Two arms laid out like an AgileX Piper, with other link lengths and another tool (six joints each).
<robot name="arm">
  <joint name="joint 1" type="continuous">
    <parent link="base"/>
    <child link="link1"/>
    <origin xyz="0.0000 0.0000 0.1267" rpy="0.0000 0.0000 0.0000"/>
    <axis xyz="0 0 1"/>
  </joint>
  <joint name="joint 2" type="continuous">
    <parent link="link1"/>
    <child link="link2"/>
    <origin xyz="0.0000 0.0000 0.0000" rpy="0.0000 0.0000 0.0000"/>
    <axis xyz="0 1 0"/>
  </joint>
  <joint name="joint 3" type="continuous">
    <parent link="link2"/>
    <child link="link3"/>
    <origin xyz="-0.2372 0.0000 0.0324" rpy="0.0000 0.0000 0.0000"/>
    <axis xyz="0 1 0"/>
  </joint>
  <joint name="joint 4" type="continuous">
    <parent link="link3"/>
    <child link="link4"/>
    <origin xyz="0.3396 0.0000 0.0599" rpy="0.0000 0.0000 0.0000"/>
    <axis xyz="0.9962 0 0.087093"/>
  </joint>
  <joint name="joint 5" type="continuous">
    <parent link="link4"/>
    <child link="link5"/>
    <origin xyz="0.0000 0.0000 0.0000" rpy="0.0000 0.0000 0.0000"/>
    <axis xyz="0 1 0"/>
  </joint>
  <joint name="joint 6" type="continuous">
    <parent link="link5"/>
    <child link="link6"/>
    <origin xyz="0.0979 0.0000 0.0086" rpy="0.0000 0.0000 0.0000"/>
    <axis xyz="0.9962 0 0.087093"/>
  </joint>
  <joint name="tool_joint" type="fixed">
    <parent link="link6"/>
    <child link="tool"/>
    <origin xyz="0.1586 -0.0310 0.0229" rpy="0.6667 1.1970 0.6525"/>
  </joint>
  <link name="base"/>
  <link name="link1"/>
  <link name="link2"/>
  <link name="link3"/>
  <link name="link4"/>
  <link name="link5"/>
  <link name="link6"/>
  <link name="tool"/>
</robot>
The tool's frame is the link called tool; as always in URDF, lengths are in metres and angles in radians. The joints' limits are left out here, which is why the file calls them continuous.
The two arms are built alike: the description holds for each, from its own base.
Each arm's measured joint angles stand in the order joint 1, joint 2, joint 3, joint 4, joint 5, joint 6.
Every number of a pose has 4 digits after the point. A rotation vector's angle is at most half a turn.
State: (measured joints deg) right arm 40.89 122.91 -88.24 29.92 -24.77 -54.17; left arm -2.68 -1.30 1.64 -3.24 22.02 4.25
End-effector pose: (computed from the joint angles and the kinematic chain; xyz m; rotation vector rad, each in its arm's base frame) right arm 0.5931 0.4115 0.1521 -0.5995 1.3831 0.2357; left arm 0.3483 -0.0530 0.1429 0.2934 1.6444 0.0864
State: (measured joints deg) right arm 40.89 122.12 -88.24 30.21 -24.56 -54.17; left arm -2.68 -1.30 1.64 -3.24 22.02 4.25
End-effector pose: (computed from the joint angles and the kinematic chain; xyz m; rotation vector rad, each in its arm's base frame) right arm 0.5928 0.4110 0.1608 -0.5900 1.3768 0.2410; left arm 0.3483 -0.0530 0.1429 0.2934 1.6444 0.0864
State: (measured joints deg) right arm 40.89 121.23 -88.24 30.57 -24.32 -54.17; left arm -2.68 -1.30 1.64 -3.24 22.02 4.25
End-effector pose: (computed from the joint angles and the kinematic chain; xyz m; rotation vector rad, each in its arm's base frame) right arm 0.5924 0.4104 0.1706 -0.5788 1.3701 0.2471; left arm 0.3483 -0.0530 0.1429 0.2934 1.6444 0.0864
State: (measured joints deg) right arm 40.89 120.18 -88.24 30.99 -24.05 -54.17; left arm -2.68 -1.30 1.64 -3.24 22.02 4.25
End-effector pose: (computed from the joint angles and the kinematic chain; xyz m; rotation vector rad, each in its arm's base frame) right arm 0.5918 0.4095 0.1821 -0.5657 1.3619 0.2544; left arm 0.3483 -0.0530 0.1429 0.2934 1.6444 0.0864
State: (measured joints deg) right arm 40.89 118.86 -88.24 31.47 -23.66 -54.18; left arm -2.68 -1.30 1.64 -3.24 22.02 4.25
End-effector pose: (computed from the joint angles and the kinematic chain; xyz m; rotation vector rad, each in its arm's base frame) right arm 0.5907 0.4085 0.1964 -0.5508 1.3516 0.2638; left arm 0.3483 -0.0530 0.1429 0.2934 1.6444 0.0864
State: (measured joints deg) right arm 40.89 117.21 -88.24 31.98 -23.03 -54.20; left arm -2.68 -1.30 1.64 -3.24 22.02 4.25
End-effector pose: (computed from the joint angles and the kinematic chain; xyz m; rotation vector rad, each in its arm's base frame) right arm 0.5889 0.4074 0.2138 -0.5354 1.3395 0.2760; left arm 0.3483 -0.0530 0.1429 0.2934 1.6444 0.0864
